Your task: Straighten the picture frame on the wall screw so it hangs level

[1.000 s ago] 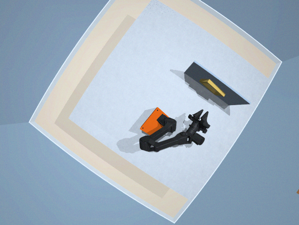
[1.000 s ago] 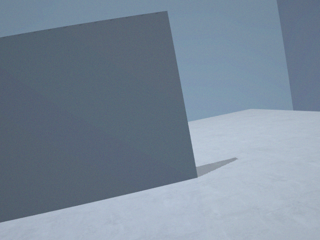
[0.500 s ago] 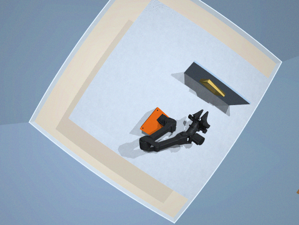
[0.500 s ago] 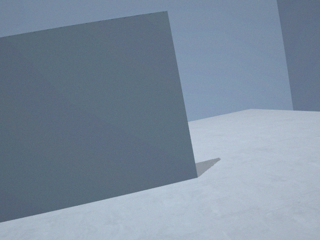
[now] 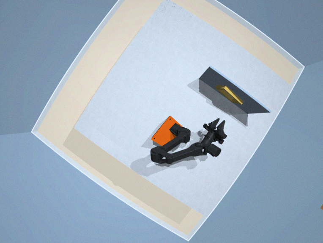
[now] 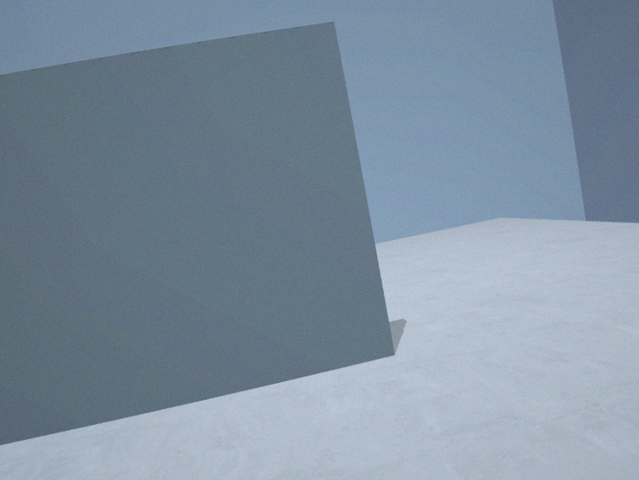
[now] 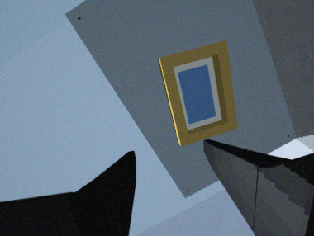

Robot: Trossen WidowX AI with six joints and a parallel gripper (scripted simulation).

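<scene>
Now: the picture frame 190 mm ahead of my gripper tip, 60 mm to the left of it and 90 mm below it. The rest, counted from my gripper tip: grey wall panel 200 mm ahead, 50 mm to the left, 100 mm below.
</scene>
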